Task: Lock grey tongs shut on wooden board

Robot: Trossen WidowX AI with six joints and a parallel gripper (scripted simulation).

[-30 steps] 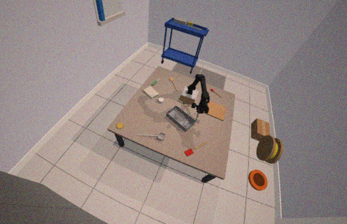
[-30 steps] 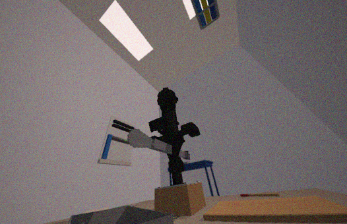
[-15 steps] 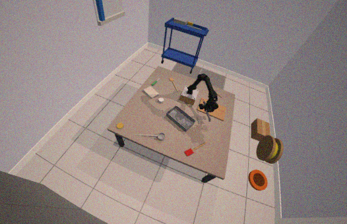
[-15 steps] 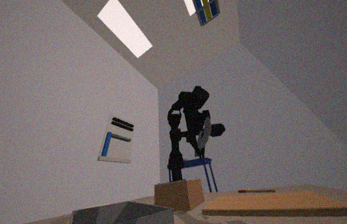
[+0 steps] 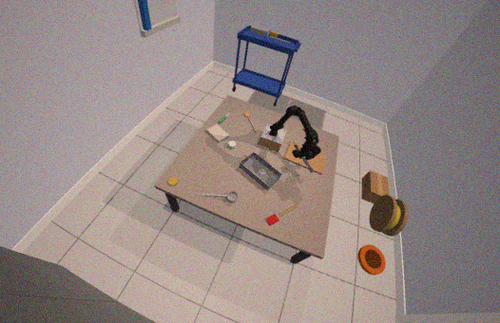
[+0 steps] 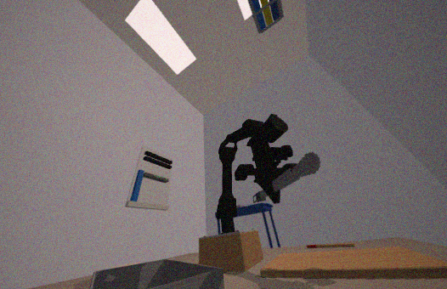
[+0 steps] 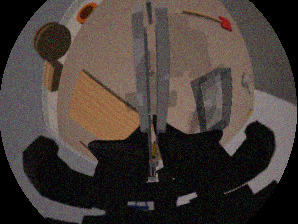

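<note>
Right now the wooden board is 18 cm behind my gripper tip, 9 cm to the left of it and 15 cm below it. From my gripper tip the other things lie so: pale block 12 cm behind, 74 cm to the right, 14 cm below; then red spatula 45 cm ahead, 4 cm to the right, 15 cm below; then roasting tin 14 cm ahead, 27 cm to the right, 13 cm below.
</note>
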